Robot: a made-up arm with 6 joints.
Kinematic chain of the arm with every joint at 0, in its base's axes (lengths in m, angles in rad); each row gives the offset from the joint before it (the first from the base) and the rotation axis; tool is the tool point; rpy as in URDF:
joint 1: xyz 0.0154 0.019 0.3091 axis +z
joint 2: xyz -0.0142 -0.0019 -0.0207 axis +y
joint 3: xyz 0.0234 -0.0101 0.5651 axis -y
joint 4: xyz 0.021 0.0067 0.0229 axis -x
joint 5: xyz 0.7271 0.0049 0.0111 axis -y
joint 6: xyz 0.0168 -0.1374 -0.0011 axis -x
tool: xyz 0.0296 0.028 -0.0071 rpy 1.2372 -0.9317 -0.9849
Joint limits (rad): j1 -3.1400..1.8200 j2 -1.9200..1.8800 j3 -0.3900..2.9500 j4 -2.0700..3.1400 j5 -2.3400..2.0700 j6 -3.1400..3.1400
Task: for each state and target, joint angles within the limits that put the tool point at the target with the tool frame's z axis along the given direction. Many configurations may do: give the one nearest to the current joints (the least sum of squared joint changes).
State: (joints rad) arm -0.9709 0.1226 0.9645 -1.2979 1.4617 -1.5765
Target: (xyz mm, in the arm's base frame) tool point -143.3 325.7 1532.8 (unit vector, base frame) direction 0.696 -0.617 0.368
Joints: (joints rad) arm -1.4659 -0.4215 1.3402 -0.9326 1.5150 -1.4751
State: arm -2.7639 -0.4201 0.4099 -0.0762 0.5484 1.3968
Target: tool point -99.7 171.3 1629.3 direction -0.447 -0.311 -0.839
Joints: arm -3.1400 -0.1188 1.1746 -0.1015 1.0680 1.7329
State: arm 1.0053 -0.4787 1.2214 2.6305 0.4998 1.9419
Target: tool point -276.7 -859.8 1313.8 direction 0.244 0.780 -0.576
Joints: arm 1.3612 -0.7044 1.4805 2.4960 0.0306 1.8090
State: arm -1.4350 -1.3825 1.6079 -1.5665 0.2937 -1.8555
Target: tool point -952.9 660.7 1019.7 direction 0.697 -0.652 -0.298
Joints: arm -0.6252 -1.1920 1.3898 -1.3796 -0.3266 -1.3030
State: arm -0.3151 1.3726 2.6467 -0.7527 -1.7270 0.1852
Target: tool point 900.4 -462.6 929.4 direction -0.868 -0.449 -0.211
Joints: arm -0.4340 1.5102 2.5431 -0.7232 -0.8367 -0.0363
